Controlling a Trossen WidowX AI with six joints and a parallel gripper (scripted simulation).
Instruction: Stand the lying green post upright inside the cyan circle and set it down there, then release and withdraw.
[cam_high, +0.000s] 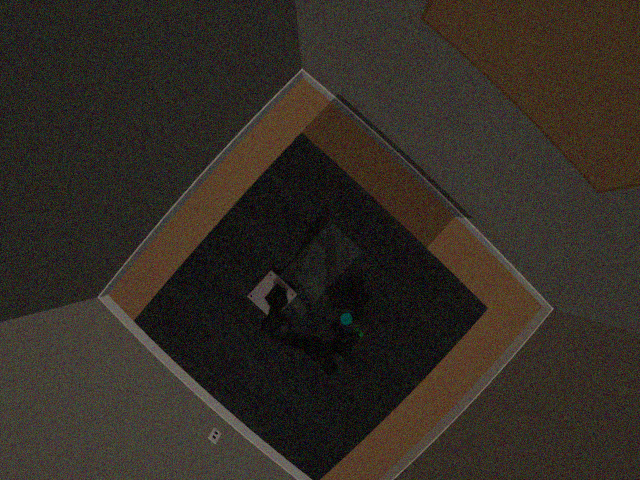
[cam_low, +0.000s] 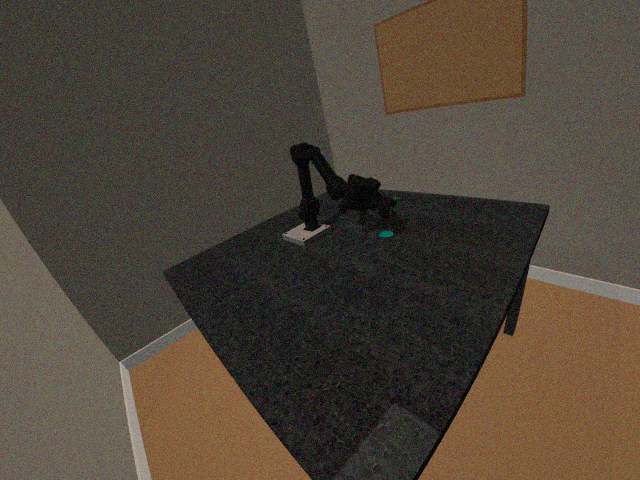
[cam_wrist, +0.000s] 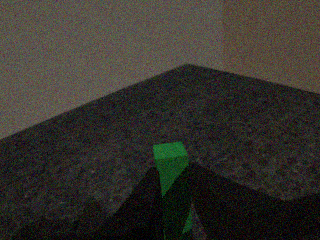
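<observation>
Right now the cyan circle is 50 mm behind my gripper tip, 10 mm to the right of it and 150 mm below it. Also, from my gripper tip: green post 20 mm below.
</observation>
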